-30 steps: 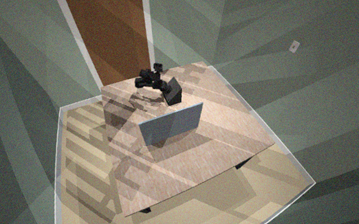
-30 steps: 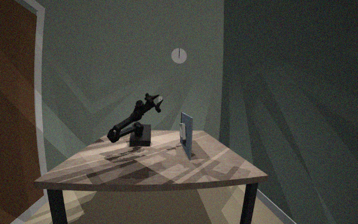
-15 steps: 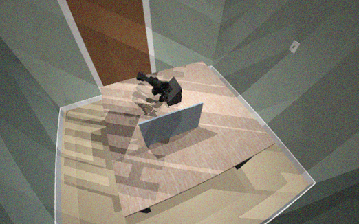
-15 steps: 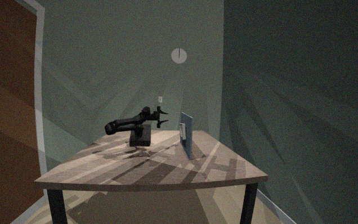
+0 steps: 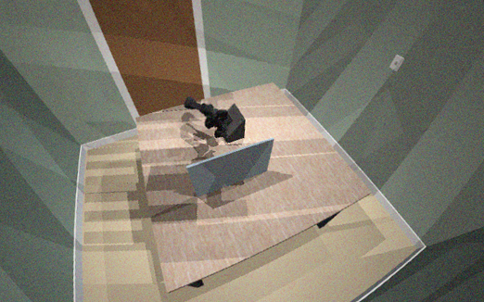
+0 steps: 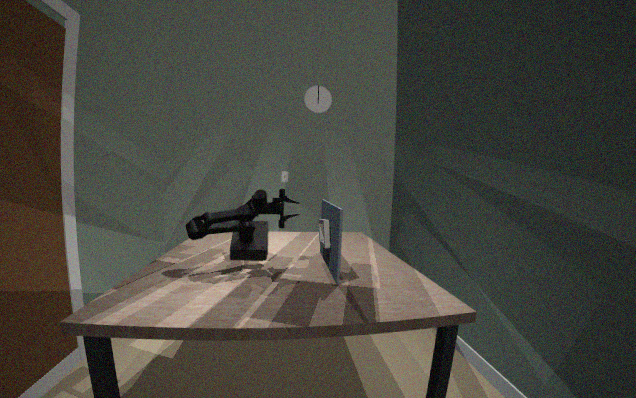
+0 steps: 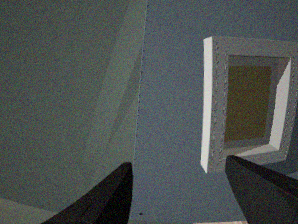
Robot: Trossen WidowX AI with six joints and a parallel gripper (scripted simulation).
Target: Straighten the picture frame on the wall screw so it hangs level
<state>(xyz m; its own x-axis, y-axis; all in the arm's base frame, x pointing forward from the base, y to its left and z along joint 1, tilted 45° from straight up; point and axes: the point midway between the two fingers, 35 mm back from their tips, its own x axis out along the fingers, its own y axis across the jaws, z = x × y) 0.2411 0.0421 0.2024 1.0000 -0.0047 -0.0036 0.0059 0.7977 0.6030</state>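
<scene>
My gripper tip is 13 cm short of the picture frame, 2 cm to the left of it and 11 cm above it. Also, from my gripper tip: blue-grey wall panel 14 cm ahead, 2 cm to the right, 12 cm below.
</scene>
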